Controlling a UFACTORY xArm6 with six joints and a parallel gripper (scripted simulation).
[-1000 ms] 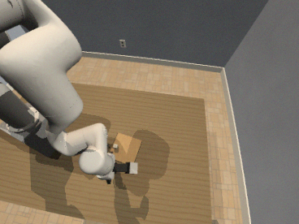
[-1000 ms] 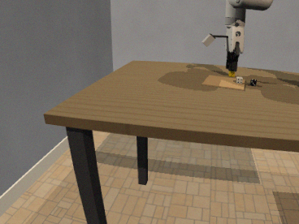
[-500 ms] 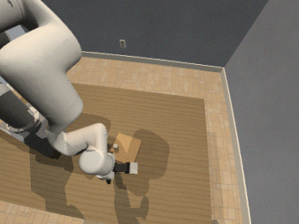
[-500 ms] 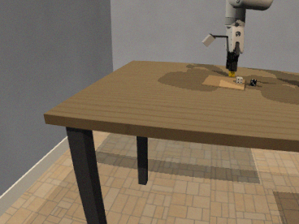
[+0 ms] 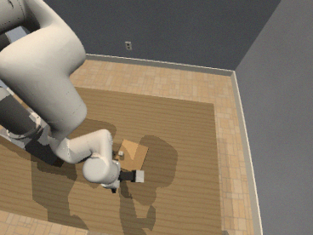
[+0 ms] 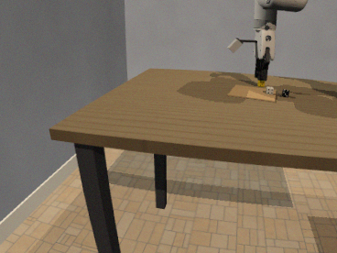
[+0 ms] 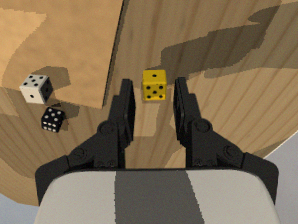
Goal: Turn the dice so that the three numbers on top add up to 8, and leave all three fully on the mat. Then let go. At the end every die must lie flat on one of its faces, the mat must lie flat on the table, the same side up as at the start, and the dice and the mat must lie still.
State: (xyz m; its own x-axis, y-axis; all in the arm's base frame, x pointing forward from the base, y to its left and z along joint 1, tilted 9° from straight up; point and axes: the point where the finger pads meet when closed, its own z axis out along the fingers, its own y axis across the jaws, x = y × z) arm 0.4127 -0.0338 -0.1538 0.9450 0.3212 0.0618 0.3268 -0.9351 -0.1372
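My gripper is now 40 mm above the yellow die. Round my hand: black die: 100 mm to the left, 90 mm behind, 40 mm below; then tan mat: 110 mm to the left, 40 mm below, 10 mm ahead; then white die: 100 mm to the left, 40 mm behind, 30 mm below.
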